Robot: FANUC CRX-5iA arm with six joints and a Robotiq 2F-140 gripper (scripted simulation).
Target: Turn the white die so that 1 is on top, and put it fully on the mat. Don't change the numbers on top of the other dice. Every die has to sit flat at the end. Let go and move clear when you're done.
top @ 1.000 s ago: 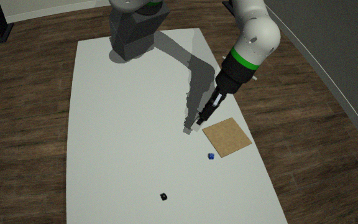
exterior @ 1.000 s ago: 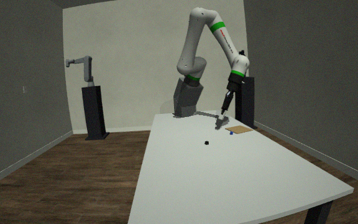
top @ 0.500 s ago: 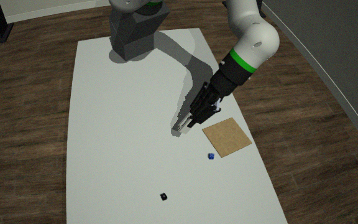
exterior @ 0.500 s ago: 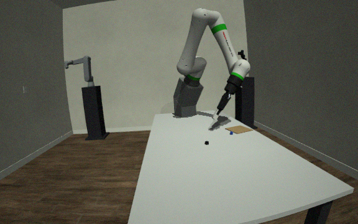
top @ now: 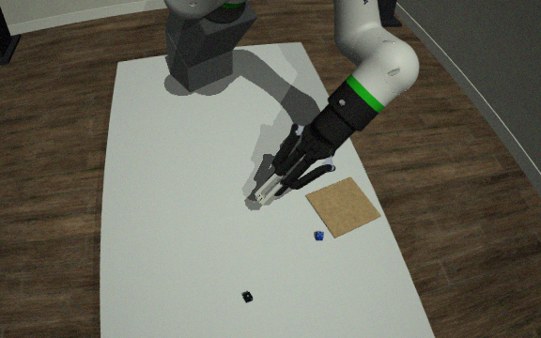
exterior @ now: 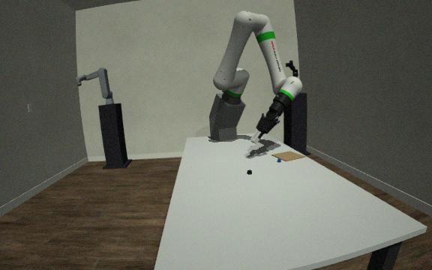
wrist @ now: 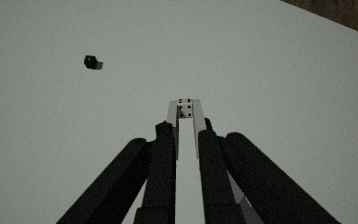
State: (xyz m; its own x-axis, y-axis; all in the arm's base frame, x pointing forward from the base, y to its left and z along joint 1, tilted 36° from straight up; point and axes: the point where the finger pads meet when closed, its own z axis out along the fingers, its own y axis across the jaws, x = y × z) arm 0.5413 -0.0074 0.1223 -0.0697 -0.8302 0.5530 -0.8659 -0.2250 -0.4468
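Right now the white die is 1 cm ahead of my hand, 2 cm to the right of it and 2 cm below it. The rest, counted from my hand: blue die: 7 cm ahead, 10 cm to the left, 12 cm below; then black die: 18 cm ahead, 9 cm to the right, 12 cm below; then brown mat: 1 cm behind, 19 cm to the left, 13 cm below.
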